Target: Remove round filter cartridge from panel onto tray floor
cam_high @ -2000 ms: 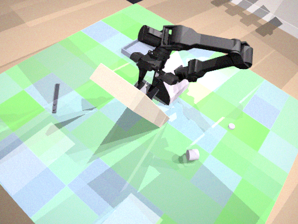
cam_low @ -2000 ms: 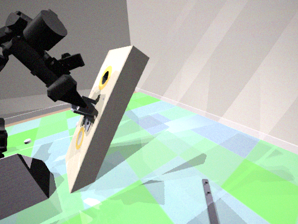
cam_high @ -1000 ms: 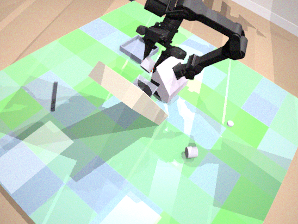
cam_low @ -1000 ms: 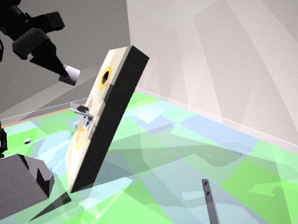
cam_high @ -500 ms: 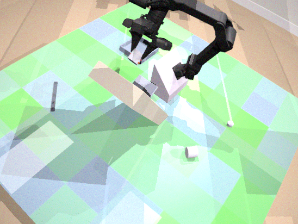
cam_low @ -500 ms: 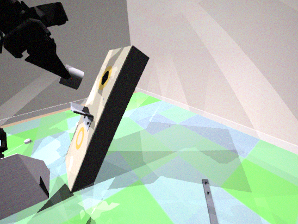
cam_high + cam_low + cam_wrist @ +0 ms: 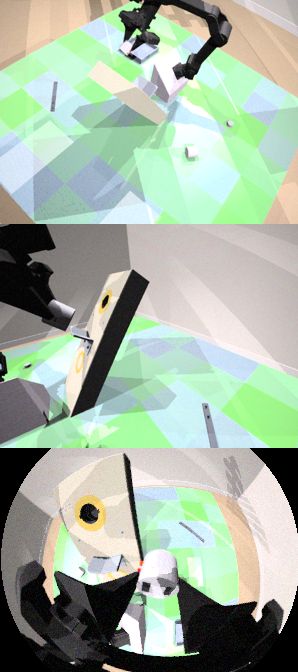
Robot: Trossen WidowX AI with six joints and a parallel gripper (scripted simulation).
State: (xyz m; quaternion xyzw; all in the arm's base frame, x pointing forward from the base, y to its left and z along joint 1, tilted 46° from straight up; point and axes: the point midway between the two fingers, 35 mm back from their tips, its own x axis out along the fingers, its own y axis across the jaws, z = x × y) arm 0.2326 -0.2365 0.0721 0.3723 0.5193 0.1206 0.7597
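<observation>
The grey-blue tray lies 30 cm behind my gripper tip, 28 cm below it and 17 cm to the right of it. Also, from my gripper tip: grey bracket: 13 cm to the left, 11 cm below, 4 cm ahead; then round white filter cartridge: right at my gripper tip.
</observation>
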